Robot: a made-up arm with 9 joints.
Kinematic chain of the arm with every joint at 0, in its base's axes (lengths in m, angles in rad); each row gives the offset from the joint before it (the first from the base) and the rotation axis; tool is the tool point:
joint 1: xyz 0 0 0.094 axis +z
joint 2: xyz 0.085 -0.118 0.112 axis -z
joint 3: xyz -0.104 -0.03 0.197 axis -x
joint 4: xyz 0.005 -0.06 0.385 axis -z
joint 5: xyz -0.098 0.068 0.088 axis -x
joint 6: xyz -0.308 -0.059 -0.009 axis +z
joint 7: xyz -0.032 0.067 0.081 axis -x
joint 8: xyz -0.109 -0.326 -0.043 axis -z
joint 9: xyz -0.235 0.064 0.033 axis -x
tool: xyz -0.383 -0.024 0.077
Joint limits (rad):
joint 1: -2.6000..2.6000
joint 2: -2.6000..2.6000
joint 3: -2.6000..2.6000
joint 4: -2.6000..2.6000
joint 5: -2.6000..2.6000
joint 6: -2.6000..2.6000
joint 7: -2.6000..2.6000
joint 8: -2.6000..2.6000
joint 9: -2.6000..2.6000
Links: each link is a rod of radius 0.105 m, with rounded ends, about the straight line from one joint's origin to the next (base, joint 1, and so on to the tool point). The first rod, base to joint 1, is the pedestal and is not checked.
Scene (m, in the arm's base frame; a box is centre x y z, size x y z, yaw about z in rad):
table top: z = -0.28
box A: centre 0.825 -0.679 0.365 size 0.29 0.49 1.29 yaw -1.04
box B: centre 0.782 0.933 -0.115 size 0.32 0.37 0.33 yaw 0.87
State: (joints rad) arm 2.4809 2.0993 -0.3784 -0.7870 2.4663 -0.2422 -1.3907 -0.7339 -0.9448
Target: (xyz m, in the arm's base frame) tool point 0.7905 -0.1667 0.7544
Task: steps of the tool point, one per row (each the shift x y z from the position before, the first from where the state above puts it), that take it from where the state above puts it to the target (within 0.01 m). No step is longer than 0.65 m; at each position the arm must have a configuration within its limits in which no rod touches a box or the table.
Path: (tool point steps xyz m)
1: 0.3742 0.2274 0.1978
2: 0.2674 0.4455 0.2055
3: 0.0614 0.5907 0.0972
4: 0.1007 -0.0850 -0.3005
5: 0.0018 -0.0414 -0.3922

